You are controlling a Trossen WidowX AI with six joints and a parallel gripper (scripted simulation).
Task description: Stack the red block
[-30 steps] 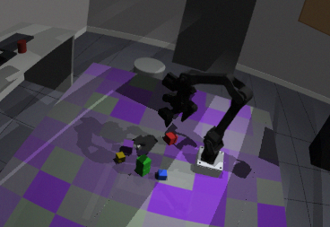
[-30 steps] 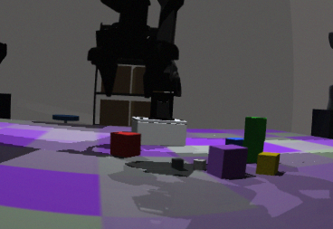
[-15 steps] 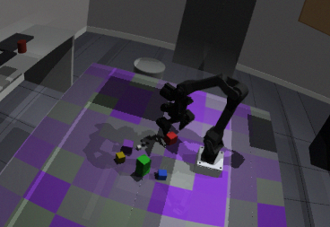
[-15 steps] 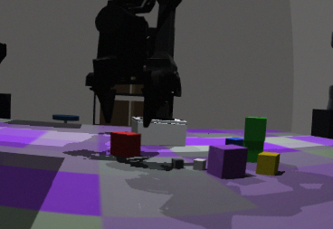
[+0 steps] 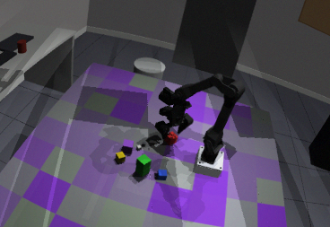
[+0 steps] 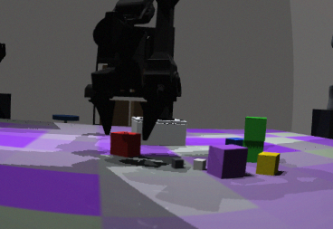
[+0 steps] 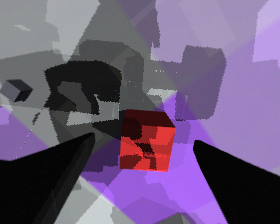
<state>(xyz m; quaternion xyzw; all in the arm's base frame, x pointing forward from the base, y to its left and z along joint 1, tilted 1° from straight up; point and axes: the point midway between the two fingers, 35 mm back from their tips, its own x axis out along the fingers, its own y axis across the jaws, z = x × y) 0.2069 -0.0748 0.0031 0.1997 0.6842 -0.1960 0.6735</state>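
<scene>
Right now my gripper tip is 1 cm above the red block. Also, from my gripper tip: yellow cube 15 cm ahead, 24 cm to the left, 2 cm below; then purple cube 15 cm ahead, 16 cm to the left, 1 cm below; then blue cube 5 cm behind, 23 cm to the left, 2 cm below.
</scene>
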